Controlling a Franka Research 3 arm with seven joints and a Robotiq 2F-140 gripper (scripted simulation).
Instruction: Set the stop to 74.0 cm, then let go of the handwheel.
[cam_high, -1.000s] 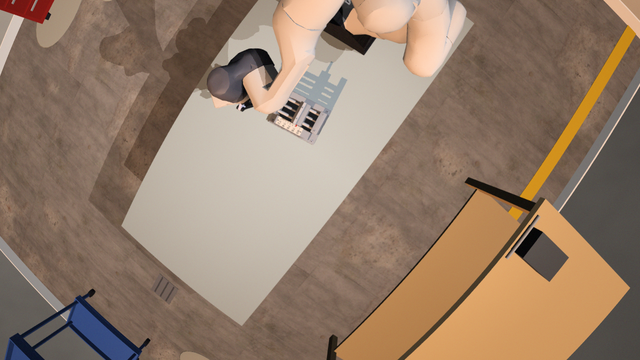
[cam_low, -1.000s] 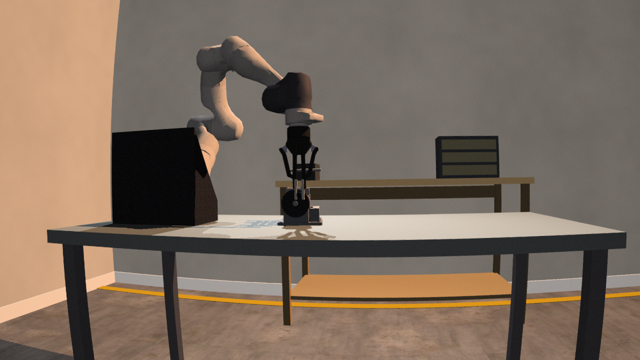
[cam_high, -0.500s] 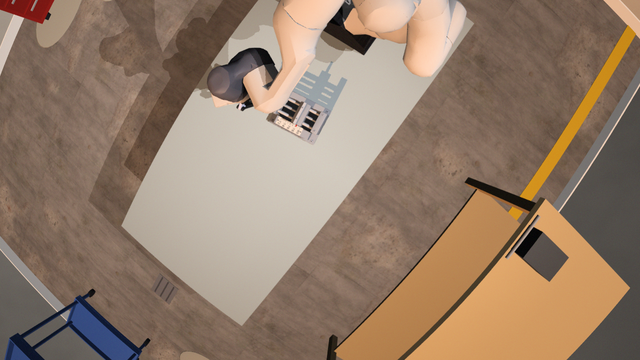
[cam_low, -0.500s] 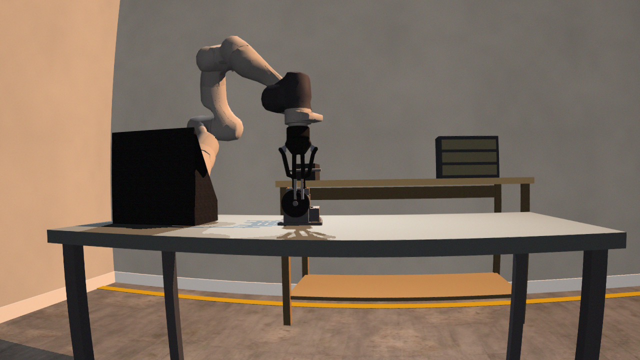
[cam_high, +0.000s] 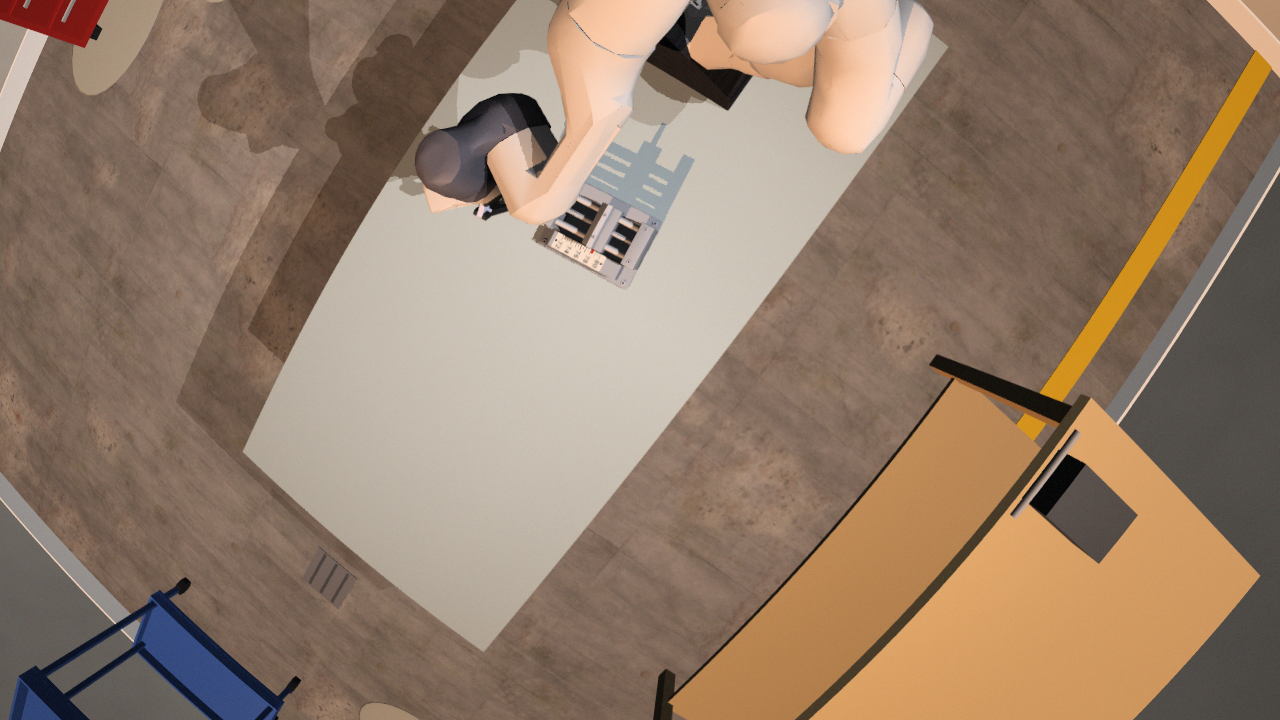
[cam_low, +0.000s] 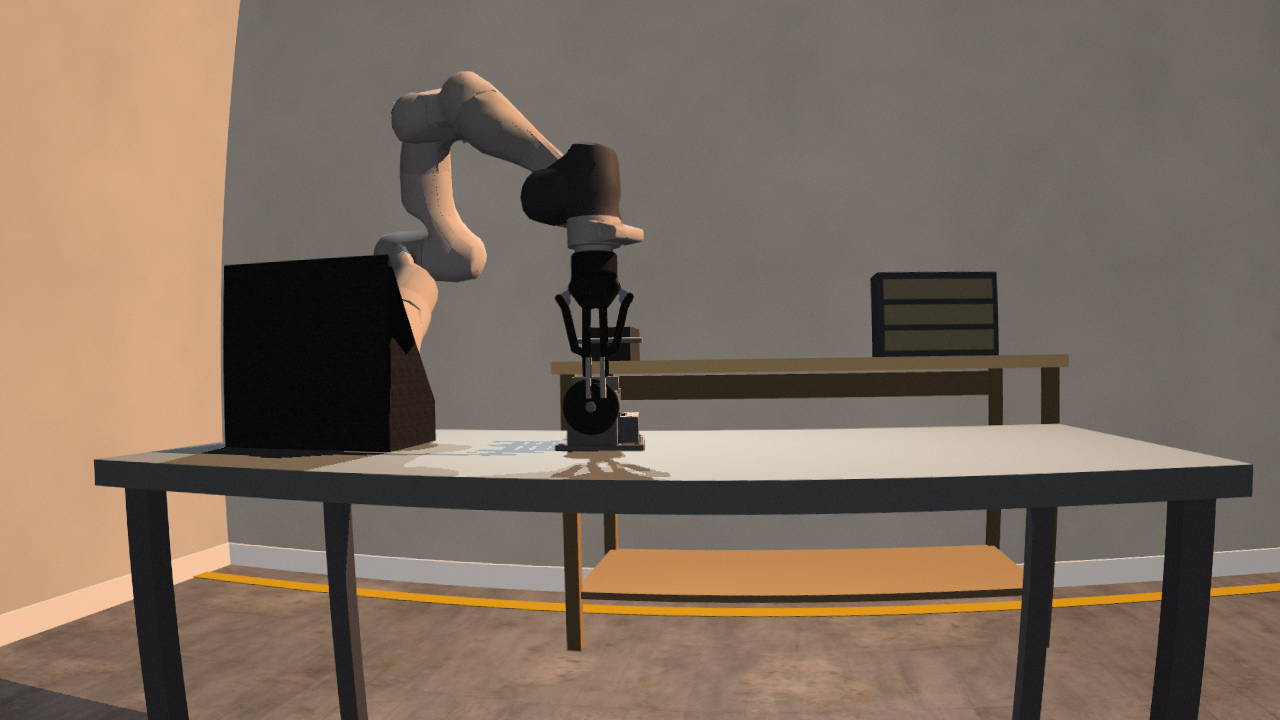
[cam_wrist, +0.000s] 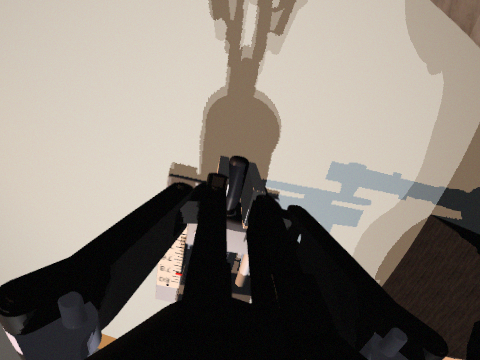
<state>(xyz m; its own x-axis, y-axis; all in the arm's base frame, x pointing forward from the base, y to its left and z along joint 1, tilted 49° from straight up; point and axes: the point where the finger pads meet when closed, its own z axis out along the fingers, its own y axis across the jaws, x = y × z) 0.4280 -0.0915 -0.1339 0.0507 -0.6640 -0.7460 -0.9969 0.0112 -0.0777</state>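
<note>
Now: the black handwheel 2 cm to the left of my hand and 2 cm below it.
</note>
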